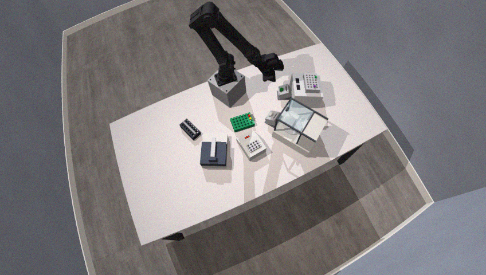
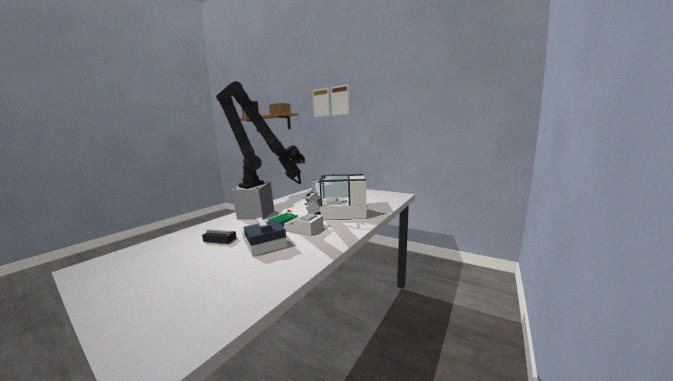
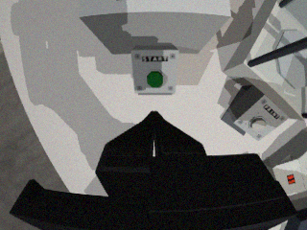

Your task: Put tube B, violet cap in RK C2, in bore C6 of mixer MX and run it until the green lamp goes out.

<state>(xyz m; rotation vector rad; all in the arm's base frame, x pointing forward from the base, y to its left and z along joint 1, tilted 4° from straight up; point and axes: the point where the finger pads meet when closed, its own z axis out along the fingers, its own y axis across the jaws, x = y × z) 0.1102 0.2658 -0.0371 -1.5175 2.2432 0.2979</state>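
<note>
Right now my hand is 9 cm above the green start key, 5 cm to the right of it and 2 cm short of it. Round my hand: violet-capped tube B: 20 cm to the left, 13 cm ahead; then grey bore block: 21 cm to the left, 9 cm ahead; then red-capped tube: 21 cm to the right, 13 cm below, 11 cm ahead.
</note>
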